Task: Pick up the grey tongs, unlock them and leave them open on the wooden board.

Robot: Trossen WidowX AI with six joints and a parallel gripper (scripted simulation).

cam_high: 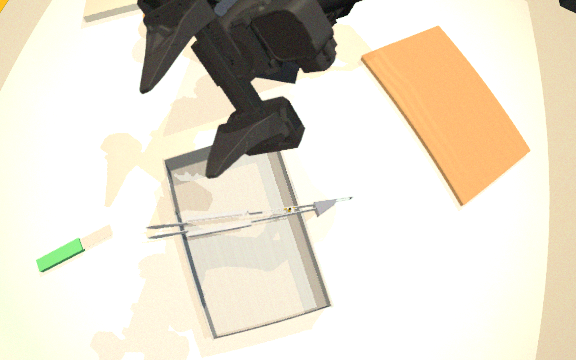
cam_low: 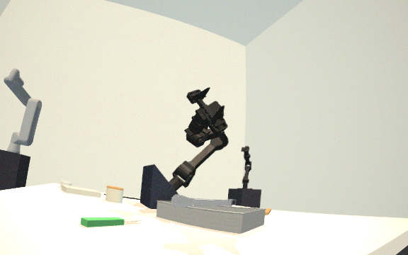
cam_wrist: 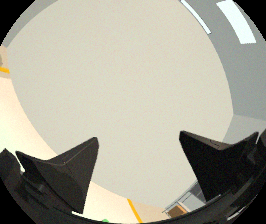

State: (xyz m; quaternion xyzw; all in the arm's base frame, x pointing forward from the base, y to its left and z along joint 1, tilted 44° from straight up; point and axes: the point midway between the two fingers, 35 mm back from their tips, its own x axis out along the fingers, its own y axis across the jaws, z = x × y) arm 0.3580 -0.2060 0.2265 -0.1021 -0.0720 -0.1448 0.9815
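Right now the roasting tin is 40 cm below my gripper tip, 2 cm to the left of it and 1 cm behind it. From my gripper tip the other things lie so: wooden board 42 cm below, 37 cm to the left, 36 cm behind; green-handled tool 42 cm below, 28 cm to the right, 9 cm ahead; pale slab 49 cm behind, 43 cm to the right, 41 cm below.
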